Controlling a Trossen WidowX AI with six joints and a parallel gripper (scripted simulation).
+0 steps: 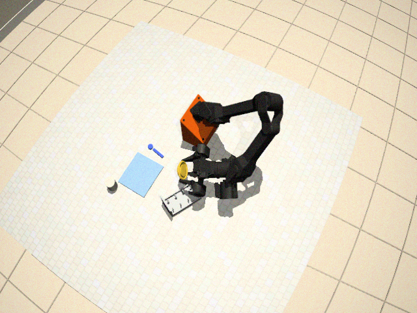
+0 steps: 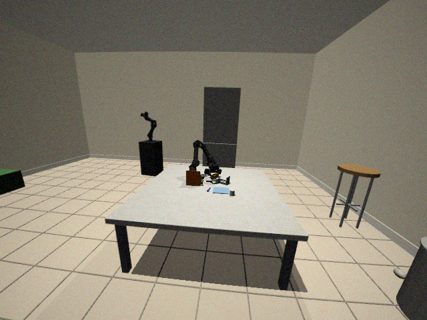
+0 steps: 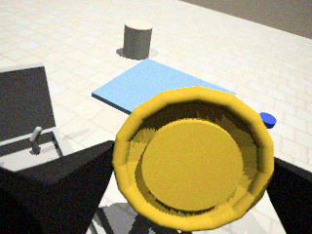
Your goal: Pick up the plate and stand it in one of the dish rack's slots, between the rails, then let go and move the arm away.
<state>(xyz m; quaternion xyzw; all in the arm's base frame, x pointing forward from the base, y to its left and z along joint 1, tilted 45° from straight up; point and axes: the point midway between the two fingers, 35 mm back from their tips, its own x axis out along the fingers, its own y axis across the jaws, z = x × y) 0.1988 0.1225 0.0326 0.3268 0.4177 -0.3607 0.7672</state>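
The grey dish rack lies 7 cm ahead of my gripper tip, 6 cm to the left of it and 6 cm below it. From my gripper tip the other things lie so: blue spoon: 17 cm to the right, 8 cm below, 3 cm behind; then light blue mat: 14 cm to the right, 9 cm ahead, 8 cm below; then yellow plate: 1 cm to the left.
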